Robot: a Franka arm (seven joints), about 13 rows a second.
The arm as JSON. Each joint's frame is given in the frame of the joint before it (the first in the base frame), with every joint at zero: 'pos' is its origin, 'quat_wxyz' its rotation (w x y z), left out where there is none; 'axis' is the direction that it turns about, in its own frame. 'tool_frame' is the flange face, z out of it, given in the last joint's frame.
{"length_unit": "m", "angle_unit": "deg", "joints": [
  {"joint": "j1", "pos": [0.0, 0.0, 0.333], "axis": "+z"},
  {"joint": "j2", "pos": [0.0, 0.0, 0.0], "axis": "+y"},
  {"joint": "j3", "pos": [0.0, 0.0, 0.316], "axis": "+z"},
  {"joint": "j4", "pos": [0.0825, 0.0, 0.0], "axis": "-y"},
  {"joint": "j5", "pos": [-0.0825, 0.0, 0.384], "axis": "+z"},
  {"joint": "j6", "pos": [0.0, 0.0, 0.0], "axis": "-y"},
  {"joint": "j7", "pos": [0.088, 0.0, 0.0], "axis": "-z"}
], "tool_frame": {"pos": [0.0, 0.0, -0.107], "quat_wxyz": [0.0, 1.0, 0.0, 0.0]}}
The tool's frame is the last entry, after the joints.
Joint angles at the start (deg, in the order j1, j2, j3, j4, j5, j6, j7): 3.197, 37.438, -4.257, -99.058, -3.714, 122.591, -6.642
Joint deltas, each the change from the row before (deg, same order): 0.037, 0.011, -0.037, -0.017, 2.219, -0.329, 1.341; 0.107, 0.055, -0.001, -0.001, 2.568, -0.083, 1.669; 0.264, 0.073, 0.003, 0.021, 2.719, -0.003, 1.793; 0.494, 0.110, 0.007, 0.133, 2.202, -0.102, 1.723; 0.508, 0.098, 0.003, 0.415, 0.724, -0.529, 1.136; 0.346, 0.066, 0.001, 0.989, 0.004, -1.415, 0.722; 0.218, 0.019, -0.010, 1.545, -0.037, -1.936, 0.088
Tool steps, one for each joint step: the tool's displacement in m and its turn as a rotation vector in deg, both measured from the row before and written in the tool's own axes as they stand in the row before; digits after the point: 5 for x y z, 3 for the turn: -0.00046, -0.00180, 0.00072, 1.876, -0.161, 2.528; 0.00019, -0.00317, 0.00065, 2.146, 0.034, 2.934; 0.00040, -0.00506, 0.00054, 2.231, 0.056, 2.982; 0.00039, -0.00732, 0.00040, 1.740, -0.056, 2.404; 0.00039, -0.00660, -0.00111, 0.499, -0.234, 0.991; 0.00102, -0.00490, -0.00474, -0.047, -0.510, 0.294; 0.00207, -0.00399, -0.00909, -0.022, -0.427, -0.287
